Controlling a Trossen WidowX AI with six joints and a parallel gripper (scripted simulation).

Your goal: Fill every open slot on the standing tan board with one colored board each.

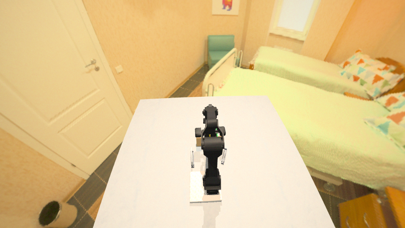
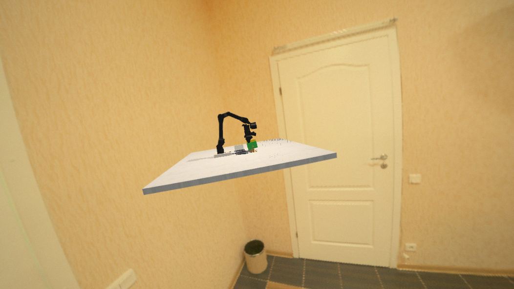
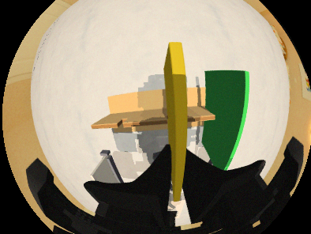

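Right now the yellow board is 20 mm ahead of my gripper tip. From my gripper tip the other things lie so: tan board (40 mm below, 20 mm ahead); then green board (50 mm to the right, 20 mm ahead, 10 mm below).
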